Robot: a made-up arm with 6 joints.
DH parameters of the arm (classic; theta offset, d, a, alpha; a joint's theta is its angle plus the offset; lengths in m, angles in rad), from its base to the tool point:
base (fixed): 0 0.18 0 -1.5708
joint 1: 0 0.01 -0.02 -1.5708
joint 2: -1.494 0 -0.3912 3.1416
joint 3: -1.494 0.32 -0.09 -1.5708
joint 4: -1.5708 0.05 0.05 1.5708
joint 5: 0 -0.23 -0.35 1.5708
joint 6: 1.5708 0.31 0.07 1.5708
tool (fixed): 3.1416 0.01 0 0
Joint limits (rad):
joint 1: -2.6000..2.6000
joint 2: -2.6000..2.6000
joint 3: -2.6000..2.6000
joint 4: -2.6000..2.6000
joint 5: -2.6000..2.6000
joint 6: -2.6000..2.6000
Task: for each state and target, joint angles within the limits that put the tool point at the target. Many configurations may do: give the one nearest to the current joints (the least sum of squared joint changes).
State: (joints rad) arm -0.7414 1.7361 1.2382 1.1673 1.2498 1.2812
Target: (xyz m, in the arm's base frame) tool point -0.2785 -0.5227 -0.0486
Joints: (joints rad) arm -1.1151 1.3179 1.2503 1.3662 1.1442 1.3860
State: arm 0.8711 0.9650 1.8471 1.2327 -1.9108 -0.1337
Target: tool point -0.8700 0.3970 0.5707
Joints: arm 0.0831 1.7594 1.9998 2.0765 -1.4950 0.4319
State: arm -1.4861 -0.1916 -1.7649 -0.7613 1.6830 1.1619
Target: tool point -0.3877 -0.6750 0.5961
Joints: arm -0.8699 -0.8611 -1.3155 -0.4459 1.1758 1.2044
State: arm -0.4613 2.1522 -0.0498 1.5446 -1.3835 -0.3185
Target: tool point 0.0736 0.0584 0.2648
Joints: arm -0.2741 2.2884 -0.4380 1.1525 -1.5645 -0.3037
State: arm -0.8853 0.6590 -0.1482 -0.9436 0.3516 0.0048
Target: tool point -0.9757 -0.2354 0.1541
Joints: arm -0.6392 1.0126 0.0145 -1.0258 1.1831 0.2414
